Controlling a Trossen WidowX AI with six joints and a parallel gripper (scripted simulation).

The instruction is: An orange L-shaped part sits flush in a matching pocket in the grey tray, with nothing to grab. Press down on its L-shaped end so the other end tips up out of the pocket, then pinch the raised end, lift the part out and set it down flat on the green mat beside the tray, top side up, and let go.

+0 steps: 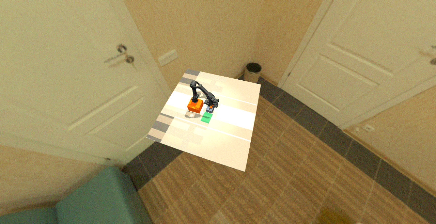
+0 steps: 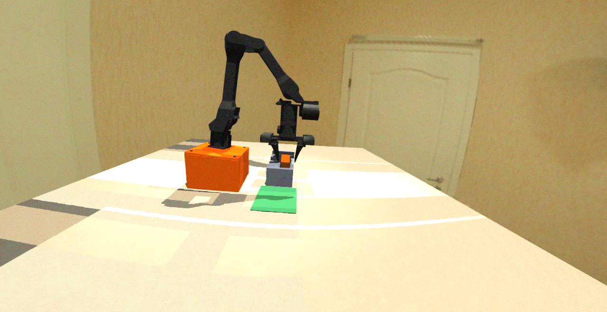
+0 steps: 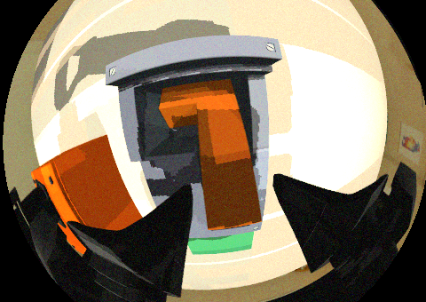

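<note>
The orange L-shaped part is 3 cm to the left of my gripper tip, 3 cm below it and 2 cm behind it. The rest, counted from my gripper tip: green mat (15 cm to the right, 8 cm below, 1 cm behind).
</note>
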